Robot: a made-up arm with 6 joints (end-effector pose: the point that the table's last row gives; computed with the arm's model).
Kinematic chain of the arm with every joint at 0, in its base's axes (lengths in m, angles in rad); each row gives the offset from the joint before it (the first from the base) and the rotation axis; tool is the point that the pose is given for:
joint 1: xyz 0 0 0.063 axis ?
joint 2: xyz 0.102 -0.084 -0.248 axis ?
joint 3: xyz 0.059 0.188 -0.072 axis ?
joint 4: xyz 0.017 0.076 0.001 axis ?
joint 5: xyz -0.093 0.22 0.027 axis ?
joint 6: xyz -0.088 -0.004 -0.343 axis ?
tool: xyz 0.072 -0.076 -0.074
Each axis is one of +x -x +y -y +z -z.
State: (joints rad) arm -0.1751 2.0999 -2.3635 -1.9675 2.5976 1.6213
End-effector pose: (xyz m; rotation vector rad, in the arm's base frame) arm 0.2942 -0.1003 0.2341 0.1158 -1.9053 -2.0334
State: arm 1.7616 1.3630 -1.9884 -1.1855 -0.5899 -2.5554
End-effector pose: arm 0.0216 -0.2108 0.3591 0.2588 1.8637 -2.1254
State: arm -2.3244 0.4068 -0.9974 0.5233 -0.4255 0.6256
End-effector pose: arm 0.0065 0.3076 0.5879 1.6232 -0.9795 -0.2355
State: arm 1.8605 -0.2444 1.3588 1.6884 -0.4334 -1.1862
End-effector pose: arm 0.4125 -0.2177 0.4119 -1.6756 -1.7804 1.4156
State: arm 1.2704 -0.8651 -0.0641 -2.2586 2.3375 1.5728
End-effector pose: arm 0.3169 0.0724 -0.6038 -0.4898 0.7415 -1.1994
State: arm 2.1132 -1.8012 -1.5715 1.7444 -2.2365 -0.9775
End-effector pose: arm 0.2963 0.0120 0.2278 -0.4488 1.0575 -2.9162
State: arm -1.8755 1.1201 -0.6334 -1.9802 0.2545 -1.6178
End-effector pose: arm 0.0663 -0.3060 0.3089 0.1681 2.7780 0.8325
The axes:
joint 1: -x
joint 2: +y
joint 3: -z
joint 4: -y
joint 5: +x
joint 6: -x

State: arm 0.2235 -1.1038 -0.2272 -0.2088 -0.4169 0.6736
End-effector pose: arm 0.3242 0.0179 -0.4149 -1.3580 -0.9655 -0.2236
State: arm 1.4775 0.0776 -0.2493 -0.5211 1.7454 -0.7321
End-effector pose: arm -0.0458 -0.0949 -0.7629 0.9085 -0.0092 -0.6683
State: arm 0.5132 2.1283 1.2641 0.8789 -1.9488 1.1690
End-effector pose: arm 0.0759 0.1607 -0.3468 1.0835 -0.3598 -0.9785
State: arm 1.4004 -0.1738 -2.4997 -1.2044 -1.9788 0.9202
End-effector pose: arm -0.0558 -0.1144 -0.1630 -0.2275 0.8729 -1.4558
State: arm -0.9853 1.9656 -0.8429 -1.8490 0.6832 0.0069
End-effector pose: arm 0.4143 -0.0166 0.3384 0.5707 -2.1791 -1.4820
